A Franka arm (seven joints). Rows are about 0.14 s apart.
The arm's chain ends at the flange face. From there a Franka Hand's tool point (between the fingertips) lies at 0.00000 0.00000 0.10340 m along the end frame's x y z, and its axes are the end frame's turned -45 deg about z.
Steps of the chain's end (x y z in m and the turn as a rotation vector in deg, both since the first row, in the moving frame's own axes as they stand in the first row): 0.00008, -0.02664, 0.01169, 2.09, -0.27, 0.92; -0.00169, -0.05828, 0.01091, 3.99, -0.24, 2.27; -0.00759, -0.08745, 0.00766, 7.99, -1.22, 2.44; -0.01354, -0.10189, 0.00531, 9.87, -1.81, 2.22; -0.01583, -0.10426, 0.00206, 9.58, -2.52, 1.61
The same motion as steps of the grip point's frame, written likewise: 0.02124, -0.02177, 0.01162, 1.67, 1.29, 0.92; 0.04490, -0.04770, 0.01066, 2.99, 2.65, 2.27; 0.06533, -0.07873, 0.00663, 6.51, 4.79, 2.44; 0.07299, -0.09625, 0.00373, 8.26, 5.70, 2.22; 0.07171, -0.10015, 0.00052, 8.56, 4.99, 1.61
